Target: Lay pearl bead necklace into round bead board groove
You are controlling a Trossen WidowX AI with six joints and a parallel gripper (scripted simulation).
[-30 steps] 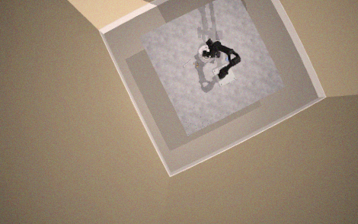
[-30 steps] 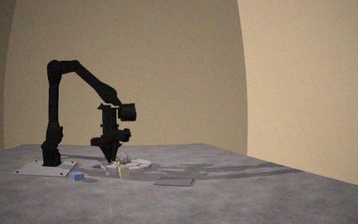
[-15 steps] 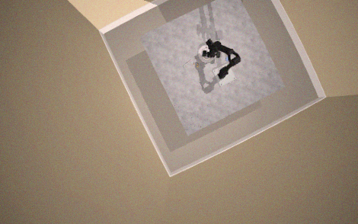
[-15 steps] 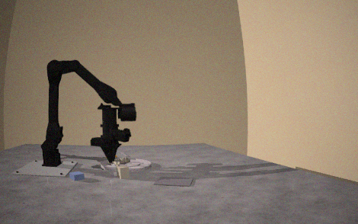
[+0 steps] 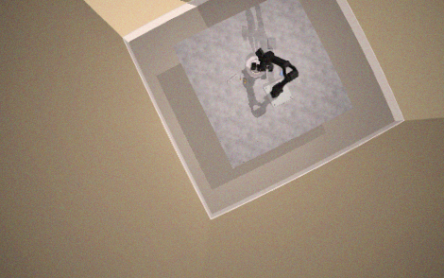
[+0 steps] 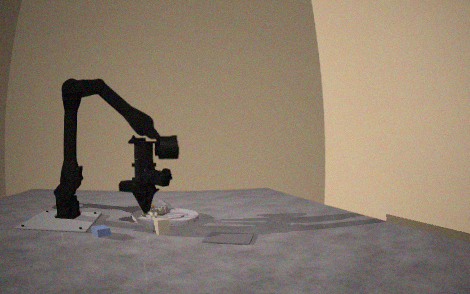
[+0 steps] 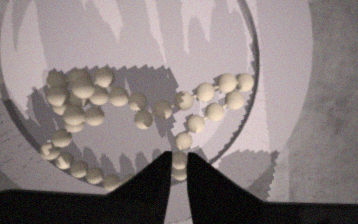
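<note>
The round bead board is 5 cm ahead of my gripper tip, 1 cm to the left of it and 1 cm below it. Round my gripper tip: flat grey plate: 21 cm ahead, 22 cm to the right, 1 cm below; then cream cube: 5 cm ahead, 16 cm to the right; then blue block: 9 cm behind, 19 cm to the right, 1 cm below.
</note>
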